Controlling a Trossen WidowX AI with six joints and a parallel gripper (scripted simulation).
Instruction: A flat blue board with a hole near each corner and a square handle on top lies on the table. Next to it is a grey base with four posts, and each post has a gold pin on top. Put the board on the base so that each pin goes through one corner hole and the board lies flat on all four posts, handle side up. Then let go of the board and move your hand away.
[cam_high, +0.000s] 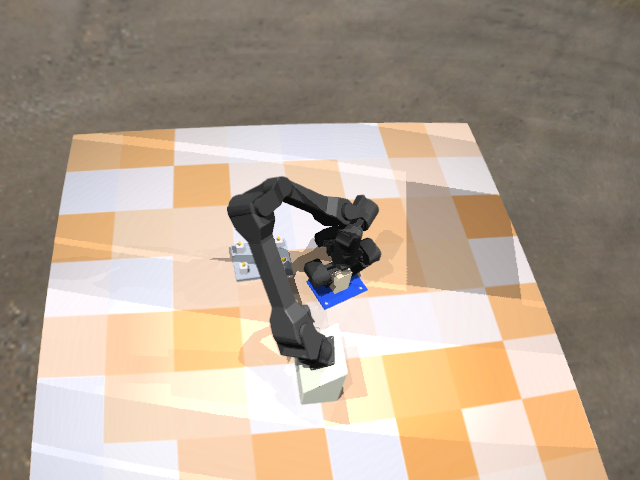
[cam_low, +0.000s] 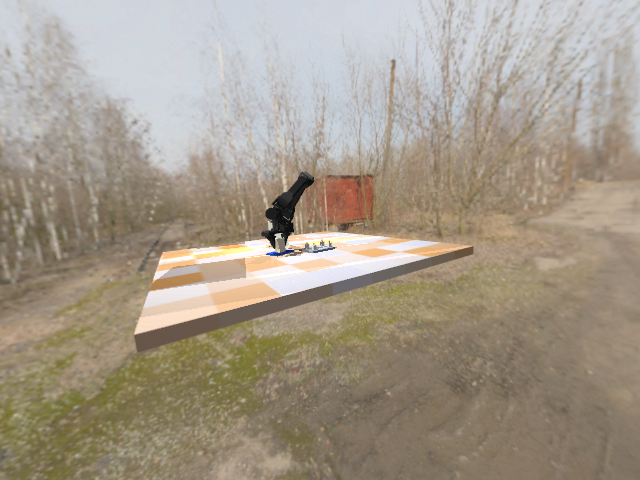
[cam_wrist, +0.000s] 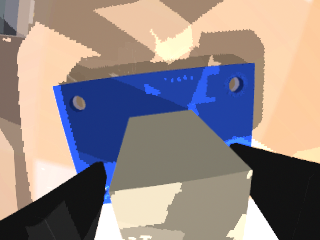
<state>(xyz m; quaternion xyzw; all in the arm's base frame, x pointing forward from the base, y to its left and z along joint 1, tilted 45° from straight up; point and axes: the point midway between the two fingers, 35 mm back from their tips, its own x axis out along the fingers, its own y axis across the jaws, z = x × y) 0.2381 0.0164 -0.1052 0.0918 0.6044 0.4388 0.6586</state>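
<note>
The grey base lies 7 cm ahead of my gripper tip, 19 cm to the left of it and 2 cm below it. Also, from my gripper tip: flat blue board (1 cm below).
</note>
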